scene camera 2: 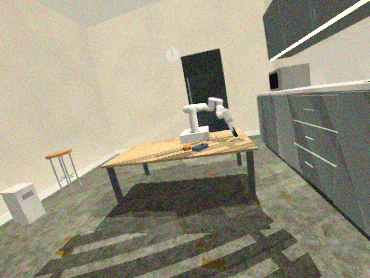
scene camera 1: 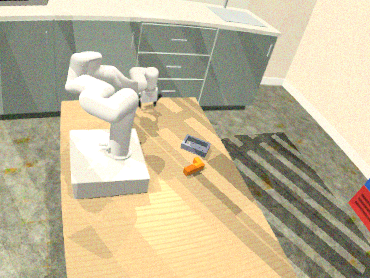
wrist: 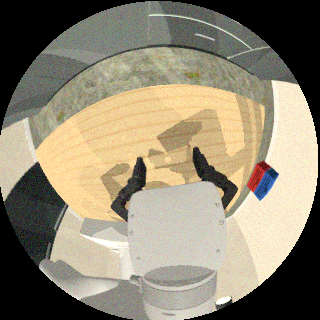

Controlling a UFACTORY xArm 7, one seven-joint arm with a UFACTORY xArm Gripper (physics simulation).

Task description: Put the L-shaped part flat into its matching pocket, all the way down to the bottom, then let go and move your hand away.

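Note:
The orange L-shaped part lies on the table beside the blue-grey tray with the pocket. The part and tray are apart in scene camera 1; the pocket's exact outline is too small to tell. My gripper is open and empty, low over the table's far end near the cabinets, well away from both. Its black fingers stand wide apart in the wrist view, with shadowed wood beyond them. The part and tray do not show in the wrist view.
The wooden table carries the arm's white base, to the left of the part and tray in scene camera 1. Grey cabinets stand beyond the table's far end. A red and blue box shows at the right.

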